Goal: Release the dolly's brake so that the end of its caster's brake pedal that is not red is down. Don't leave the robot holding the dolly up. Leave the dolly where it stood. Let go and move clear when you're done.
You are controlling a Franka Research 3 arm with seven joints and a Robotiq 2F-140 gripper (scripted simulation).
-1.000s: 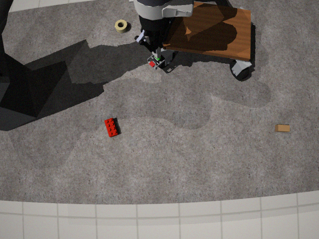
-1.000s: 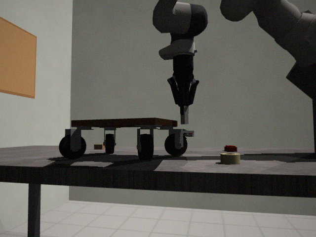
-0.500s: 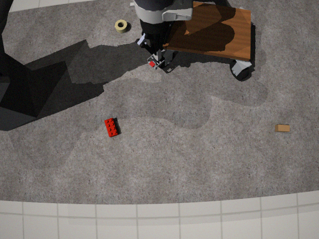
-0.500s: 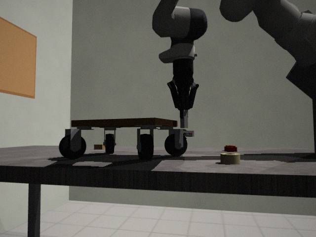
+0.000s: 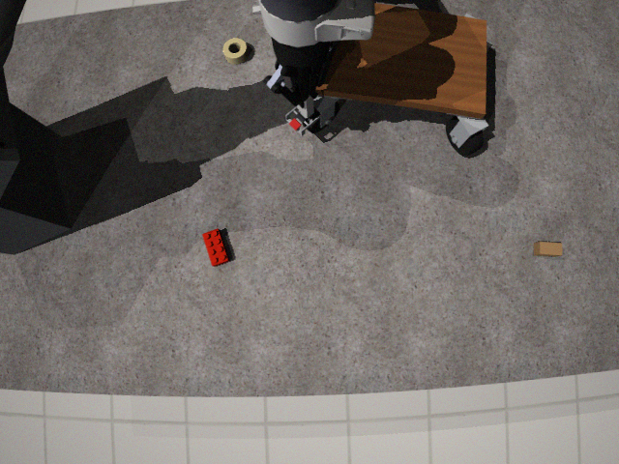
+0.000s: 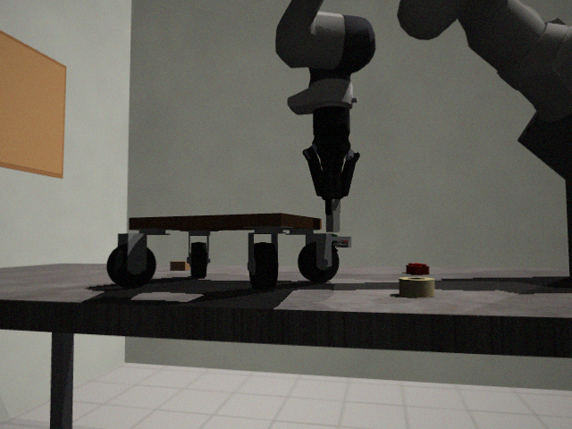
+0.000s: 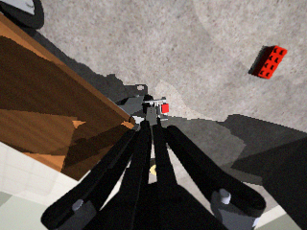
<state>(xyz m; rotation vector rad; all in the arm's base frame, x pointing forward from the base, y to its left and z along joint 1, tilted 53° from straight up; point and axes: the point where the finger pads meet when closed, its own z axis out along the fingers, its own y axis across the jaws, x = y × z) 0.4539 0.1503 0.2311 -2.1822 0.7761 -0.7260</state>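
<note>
My gripper is now 1 cm to the left of the brake pedal and 5 cm above it. Round my hand: red toy brick 6 cm behind, 28 cm to the right, 12 cm below; then tape roll 21 cm behind, 11 cm to the left, 12 cm below; then tan block 53 cm ahead, 3 cm to the right, 12 cm below.
</note>
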